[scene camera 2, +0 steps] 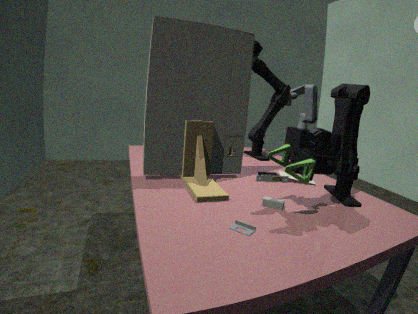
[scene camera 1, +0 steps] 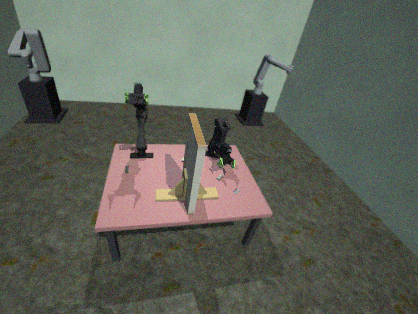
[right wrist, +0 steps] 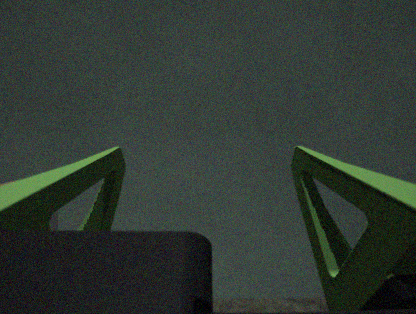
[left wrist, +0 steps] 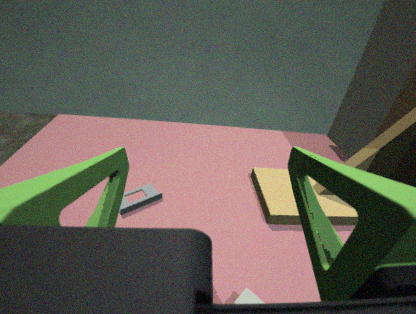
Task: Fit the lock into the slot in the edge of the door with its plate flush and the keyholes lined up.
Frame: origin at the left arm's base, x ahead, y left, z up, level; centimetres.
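Seen in the pictures: left gripper, between the fingertips: (scene camera 2: 275, 161) (scene camera 1: 228, 167) (left wrist: 208, 156); right gripper, between the fingertips: (scene camera 1: 135, 96) (right wrist: 208, 156); left arm's base, origin of its link: (scene camera 2: 341, 196) (scene camera 1: 210, 154); right arm's base, origin of its link: (scene camera 2: 256, 156) (scene camera 1: 142, 155).
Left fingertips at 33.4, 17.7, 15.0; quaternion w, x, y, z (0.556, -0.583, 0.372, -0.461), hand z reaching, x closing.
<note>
Offsets run from my left fingertips to a thing's top centre, as dx, dy, dz. "*": to the spot under its first point. Level surfaces: height alone.
The grey door @[+23.9, -26.2, +42.0] (scene camera 1: 195, 170) (scene camera 2: 200, 75) (left wrist: 382, 65) stands upright, with a keyhole @[* +10.1, -29.8, -4.0] (scene camera 2: 231, 150) in its face near one edge. What seems to be the lock @[-7.3, -33.2, -12.4] (scene camera 2: 268, 177), a dark body with a metal plate, lies on the table beyond the small grey block; the door hides it in scene camera 1. The edge slot does not show. My left gripper (scene camera 1: 227, 165) (scene camera 2: 278, 161) (left wrist: 208, 156) is open and empty, low over the table near the lock and the block. My right gripper (scene camera 1: 137, 98) (right wrist: 208, 156) is open and empty, raised high.
A wooden stand (scene camera 1: 165, 195) (scene camera 2: 207, 191) (left wrist: 276, 195) braces the door. The small grey block @[-2.7, -4.7, -12.8] (scene camera 1: 219, 177) (scene camera 2: 273, 203) (left wrist: 248, 296) and a slotted plate @[+8.2, +10.6, -14.0] (scene camera 1: 236, 191) (scene camera 2: 240, 230) (left wrist: 151, 192) lie on the pink table @[dz -15.0] (scene camera 1: 125, 215). A small dark object @[+16.5, -77.2, -7.4] (scene camera 1: 126, 169) lies across the door.
</note>
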